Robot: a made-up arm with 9 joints.
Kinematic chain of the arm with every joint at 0, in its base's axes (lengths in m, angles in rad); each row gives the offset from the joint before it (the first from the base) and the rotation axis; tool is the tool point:
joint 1: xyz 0 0 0.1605 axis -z
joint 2: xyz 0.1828 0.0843 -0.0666 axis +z
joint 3: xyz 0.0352 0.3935 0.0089 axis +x
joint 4: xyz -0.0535 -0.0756 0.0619 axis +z
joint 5: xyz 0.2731 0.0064 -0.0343 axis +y
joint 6: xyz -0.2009 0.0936 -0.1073 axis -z
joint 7: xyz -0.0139 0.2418 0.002 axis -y
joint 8: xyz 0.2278 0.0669 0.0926 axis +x
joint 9: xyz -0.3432 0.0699 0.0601 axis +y
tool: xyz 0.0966 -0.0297 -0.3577
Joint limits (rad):
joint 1: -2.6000..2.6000
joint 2: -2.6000..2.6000
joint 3: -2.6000..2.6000
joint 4: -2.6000..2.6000
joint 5: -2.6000..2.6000
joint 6: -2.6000..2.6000
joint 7: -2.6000..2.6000
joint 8: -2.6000..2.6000
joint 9: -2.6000..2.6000
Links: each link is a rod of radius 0.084 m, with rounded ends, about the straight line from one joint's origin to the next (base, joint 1, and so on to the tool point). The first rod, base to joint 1, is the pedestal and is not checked.
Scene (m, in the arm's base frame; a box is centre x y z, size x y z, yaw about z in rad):
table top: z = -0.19
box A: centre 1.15 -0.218 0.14 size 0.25 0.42 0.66 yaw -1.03
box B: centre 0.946 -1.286 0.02 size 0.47 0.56 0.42 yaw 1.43
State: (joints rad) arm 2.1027 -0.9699 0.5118 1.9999 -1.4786 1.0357 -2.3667 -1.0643 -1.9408
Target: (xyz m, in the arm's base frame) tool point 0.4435 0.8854 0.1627
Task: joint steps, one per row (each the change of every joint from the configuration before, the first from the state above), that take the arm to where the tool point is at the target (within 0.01 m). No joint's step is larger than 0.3 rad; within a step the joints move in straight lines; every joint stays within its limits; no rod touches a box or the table.
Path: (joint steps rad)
1: 0.0048 0.1498 -0.0957 0.1879 -0.1622 0.1823 -0.0778 0.0870 -0.2197
2: 0.0047 0.1497 -0.0957 0.1879 -0.1622 0.1824 -0.0777 0.0871 -0.2198
3: 0.0048 0.1498 -0.0956 0.1879 -0.1622 0.1823 -0.0778 0.0870 -0.2197
4: -0.1472 0.0902 0.0714 0.0121 0.2049 -0.1110 0.0000 -0.0304 0.1626
5: -0.1471 0.0903 0.0715 0.0122 0.2050 -0.1110 0.0000 -0.0304 0.1627
6: -0.1472 0.0902 0.0715 0.0121 0.2049 -0.1110 0.0000 -0.0304 0.1626
7: -0.2146 -0.0121 0.0022 -0.1516 0.0039 -0.2384 0.0042 -0.0357 0.0337
8: -0.2146 -0.0121 0.0022 -0.1515 0.0039 -0.2384 0.0042 -0.0357 0.0336
9: -0.2145 -0.0121 0.0023 -0.1516 0.0039 -0.2384 0.0042 -0.0357 0.0336

